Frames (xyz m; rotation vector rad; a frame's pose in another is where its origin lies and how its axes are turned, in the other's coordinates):
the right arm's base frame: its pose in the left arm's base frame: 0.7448 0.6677 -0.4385 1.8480 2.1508 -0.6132
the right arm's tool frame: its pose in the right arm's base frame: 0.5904 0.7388 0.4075 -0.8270 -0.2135 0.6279
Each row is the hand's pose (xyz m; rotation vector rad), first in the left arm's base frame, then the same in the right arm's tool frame.
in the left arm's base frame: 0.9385 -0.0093 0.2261 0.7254 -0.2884 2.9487
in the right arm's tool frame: -1.6036 0.8080 -0.2960 -1.1671 1.6184 1.8242
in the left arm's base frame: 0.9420 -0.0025 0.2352 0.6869 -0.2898 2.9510
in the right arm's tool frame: -1.6002 0.8173 -0.3026 -1.1984 1.6268 1.8177
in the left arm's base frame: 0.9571 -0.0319 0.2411 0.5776 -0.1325 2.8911
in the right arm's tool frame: -1.6191 0.8311 -0.2785 -1.3086 1.6254 1.6506
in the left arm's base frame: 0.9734 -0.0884 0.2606 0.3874 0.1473 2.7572
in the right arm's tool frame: -1.6645 0.8557 -0.2443 -1.4795 1.6099 1.3299
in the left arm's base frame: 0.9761 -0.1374 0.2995 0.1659 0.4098 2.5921
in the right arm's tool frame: -1.7178 0.8866 -0.2329 -1.6459 1.5845 0.9817
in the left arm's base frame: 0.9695 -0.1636 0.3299 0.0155 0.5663 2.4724
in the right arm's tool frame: -1.7537 0.9053 -0.2366 -1.7426 1.5629 0.7483
